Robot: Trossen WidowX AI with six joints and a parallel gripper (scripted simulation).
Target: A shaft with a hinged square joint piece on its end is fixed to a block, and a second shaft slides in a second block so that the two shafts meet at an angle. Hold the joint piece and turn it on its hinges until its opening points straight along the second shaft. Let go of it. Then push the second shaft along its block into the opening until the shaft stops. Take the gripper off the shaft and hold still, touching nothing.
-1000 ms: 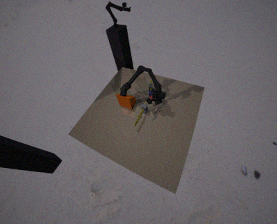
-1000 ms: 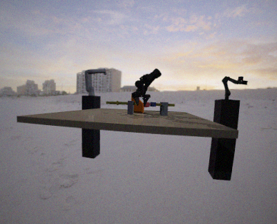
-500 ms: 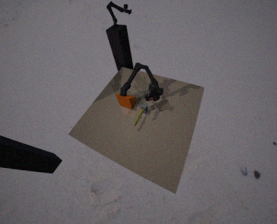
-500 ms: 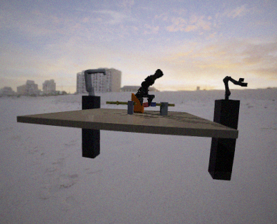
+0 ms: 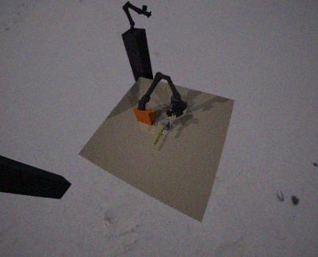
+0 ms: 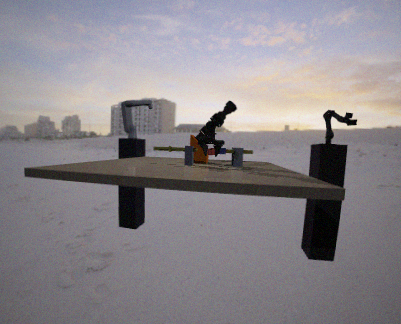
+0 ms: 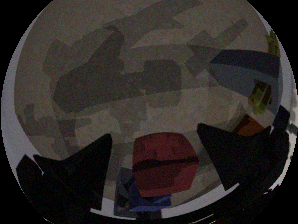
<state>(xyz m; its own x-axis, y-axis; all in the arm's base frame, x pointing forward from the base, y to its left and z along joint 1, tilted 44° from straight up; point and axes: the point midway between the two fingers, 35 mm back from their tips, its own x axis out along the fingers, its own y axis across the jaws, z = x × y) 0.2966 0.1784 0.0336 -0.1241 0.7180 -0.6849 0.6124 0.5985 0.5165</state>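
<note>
Right now my gripper tip is 30 mm below the red square joint piece, 10 mm to the right of it and 10 mm past it.
</note>
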